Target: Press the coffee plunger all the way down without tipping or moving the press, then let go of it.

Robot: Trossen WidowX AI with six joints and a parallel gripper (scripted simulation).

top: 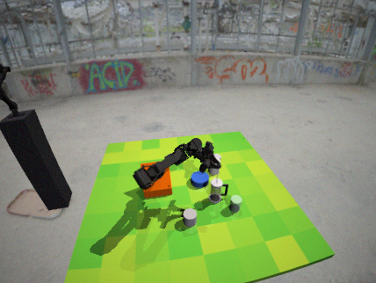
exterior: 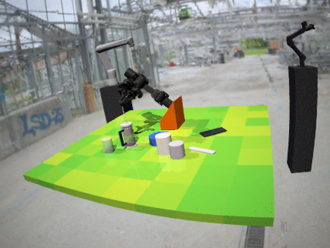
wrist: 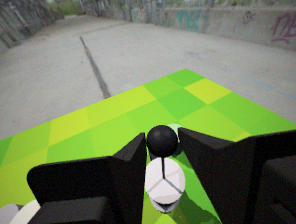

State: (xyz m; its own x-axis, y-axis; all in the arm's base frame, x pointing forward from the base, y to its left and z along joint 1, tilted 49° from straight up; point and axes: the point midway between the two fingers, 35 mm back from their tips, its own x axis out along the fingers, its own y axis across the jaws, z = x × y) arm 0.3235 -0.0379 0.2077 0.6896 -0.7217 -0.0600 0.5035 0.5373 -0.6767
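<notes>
Now: the coffee press 130 mm below my gripper tip and 10 mm ahead of it. Round my gripper tip: black slab 470 mm to the left, 260 mm below, 160 mm behind.
</notes>
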